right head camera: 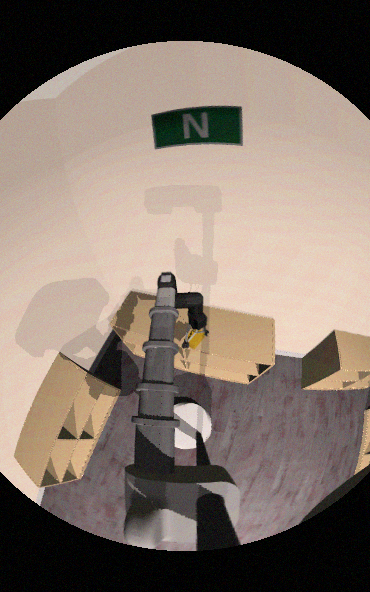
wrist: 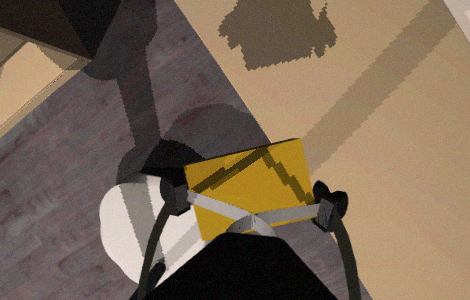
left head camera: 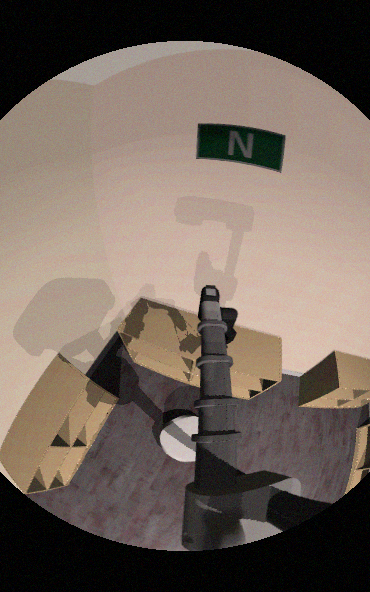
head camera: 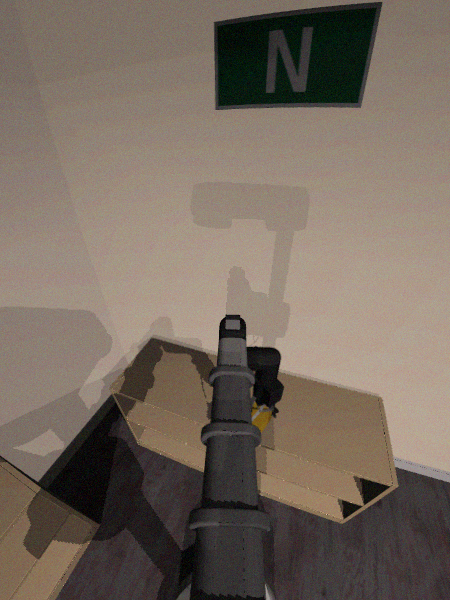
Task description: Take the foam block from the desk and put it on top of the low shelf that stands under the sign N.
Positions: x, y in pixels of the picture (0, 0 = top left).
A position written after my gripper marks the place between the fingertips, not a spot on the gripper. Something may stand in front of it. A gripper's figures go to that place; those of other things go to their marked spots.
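I look at my gripper point(wrist: 253, 189), and my gripper is 250 mm from the lens. There is a yellow foam block point(wrist: 274, 176) too, and the block is 210 mm from the lens.
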